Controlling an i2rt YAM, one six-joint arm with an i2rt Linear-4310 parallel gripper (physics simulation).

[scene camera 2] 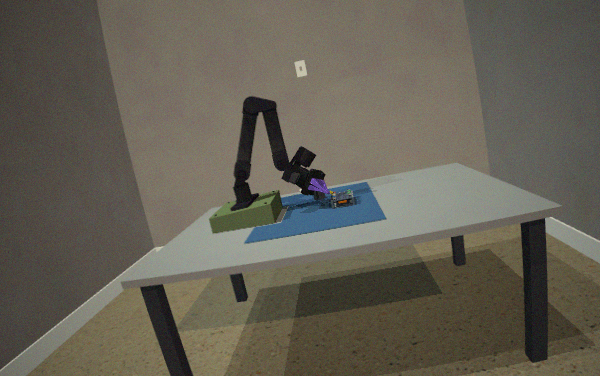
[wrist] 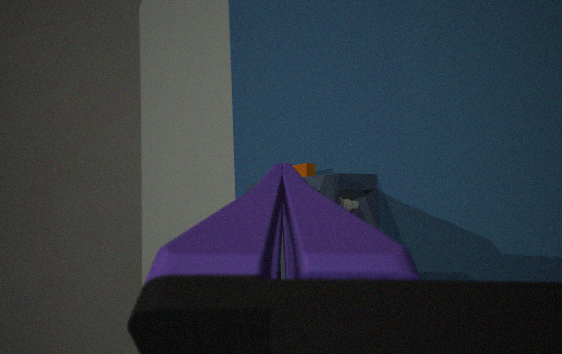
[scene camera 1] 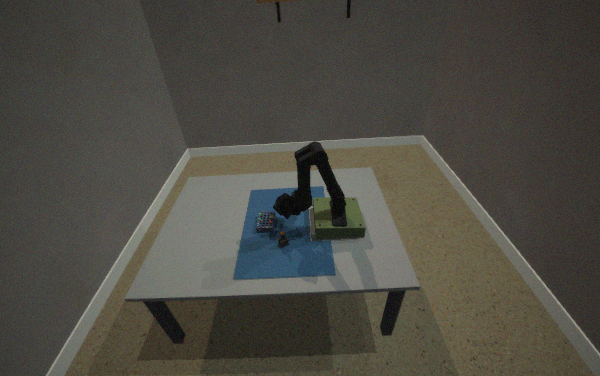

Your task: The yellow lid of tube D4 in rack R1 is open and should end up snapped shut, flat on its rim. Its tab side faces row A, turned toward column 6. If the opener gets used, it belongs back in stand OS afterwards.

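Frame: origin at the arm's base, x left, y ahead, z down, level; metres.
Seen in the pictures: gripper, fingertip midpoint: (scene camera 2: 328,193) (wrist: 282,176) (scene camera 1: 274,207); arm's base at its link origin: (scene camera 2: 245,202) (scene camera 1: 338,212).
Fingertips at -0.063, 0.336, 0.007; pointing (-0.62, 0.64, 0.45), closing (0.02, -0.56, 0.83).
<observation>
Pixels of each thing's top centre, then the offset from my fingertips to it, as dx, dy, dz. "*": a spot on its surface instead. Level surfaces: height alone.
- blue-grey rack R1 at its top centre: (wrist: 244,296) (scene camera 2: 340,189) (scene camera 1: 265,215) +0.059, +0.042, +0.003
- small yellow lid at its top centre: (scene camera 2: 331,191) +0.060, +0.006, +0.006
- opener at its top centre: (scene camera 1: 282,232) +0.213, -0.061, -0.026
- blue mat at its surface level: dz +0.059
- orange piece at a spot on its surface: (wrist: 306,170) * -0.005, +0.030, +0.036
- pale tube end at a spot on its surface: (wrist: 350,204) * +0.013, +0.011, +0.050
The blue-grey rack R1 (scene camera 1: 265,221) (scene camera 2: 350,196) (wrist: 357,181) stands on the mat with small tubes in it. A small yellow lid (scene camera 2: 332,192) shows at the rack's near-arm edge in scene camera 2, beside the fingertips; its tilt is too small to read. The fingers hide it in the wrist view. My gripper (scene camera 2: 328,192) (wrist: 282,176) is shut and empty, purple fingertips together, low at the rack's arm-side edge; contact cannot be told. The opener (scene camera 1: 282,233), orange-topped, stands in its dark stand OS (scene camera 1: 283,242).
The rack and stand are on the blue mat (scene camera 1: 305,262) (scene camera 2: 270,234) (wrist: 400,75). The green base block (scene camera 1: 350,232) (scene camera 2: 245,220) carries the arm at the mat's edge. An orange piece (wrist: 306,170) shows at the rack's far side in the wrist view. A pale tube end (wrist: 350,204) shows at its side.
</observation>
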